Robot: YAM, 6 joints.
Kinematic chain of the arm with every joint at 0, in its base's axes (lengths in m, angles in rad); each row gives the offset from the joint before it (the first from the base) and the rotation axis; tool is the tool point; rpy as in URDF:
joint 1: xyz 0 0 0.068 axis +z
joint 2: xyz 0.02 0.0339 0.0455 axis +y
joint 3: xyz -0.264 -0.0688 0 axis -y
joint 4: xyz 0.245 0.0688 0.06 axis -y
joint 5: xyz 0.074 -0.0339 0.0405 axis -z
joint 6: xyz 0.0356 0 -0.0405 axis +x
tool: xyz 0 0 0 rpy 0 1.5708 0
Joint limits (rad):
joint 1: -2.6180..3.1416
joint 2: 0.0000..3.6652
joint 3: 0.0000..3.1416
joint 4: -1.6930..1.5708
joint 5: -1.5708..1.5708
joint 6: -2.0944..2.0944
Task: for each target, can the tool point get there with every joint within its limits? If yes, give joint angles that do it. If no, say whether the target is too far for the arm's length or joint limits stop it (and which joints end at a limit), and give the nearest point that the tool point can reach.
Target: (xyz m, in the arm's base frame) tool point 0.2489 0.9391 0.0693
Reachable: no: too far | nearest point 0.1653 0.6236 0.0845 | short by 0.327 m
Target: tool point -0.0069 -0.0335 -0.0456
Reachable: yes | joints 2.6423 3.2080 0.4446 -0.4312 -1.1653 -0.7051
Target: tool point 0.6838 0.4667 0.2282
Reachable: no: too far | nearest point 0.5283 0.3606 0.2015 | short by 0.190 m
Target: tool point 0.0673 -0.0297 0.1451
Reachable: yes | joints -0.8636 0.9379 0.3040 -1.2833 -1.1099 -1.7305
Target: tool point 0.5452 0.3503 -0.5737
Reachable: no: too far | nearest point 0.3869 0.2486 -0.3122 | short by 0.322 m
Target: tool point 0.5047 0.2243 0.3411
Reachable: yes | joints 0.4700 2.5138 2.2881 1.0345 0.9338 -1.2215
